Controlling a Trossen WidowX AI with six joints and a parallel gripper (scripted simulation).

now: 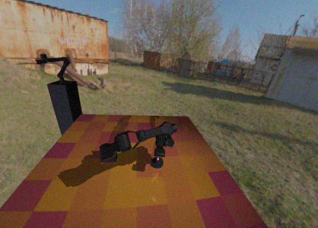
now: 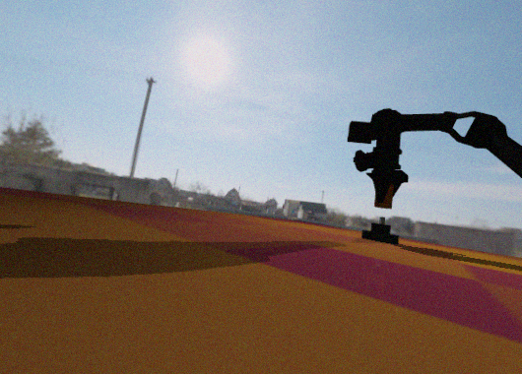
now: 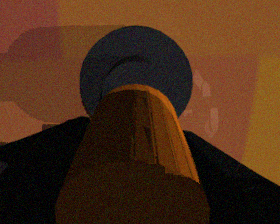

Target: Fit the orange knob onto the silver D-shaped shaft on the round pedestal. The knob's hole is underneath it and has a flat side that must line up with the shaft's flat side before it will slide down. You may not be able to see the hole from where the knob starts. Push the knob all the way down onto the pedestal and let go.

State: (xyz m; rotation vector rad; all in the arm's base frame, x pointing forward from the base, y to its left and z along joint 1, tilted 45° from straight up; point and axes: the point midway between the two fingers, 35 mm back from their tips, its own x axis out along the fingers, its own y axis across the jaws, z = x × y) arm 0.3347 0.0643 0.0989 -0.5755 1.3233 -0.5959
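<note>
Now: gripper tip 3 cm below the orange knob. Round my gripper tip: round dark pedestal 6 cm below.
</note>
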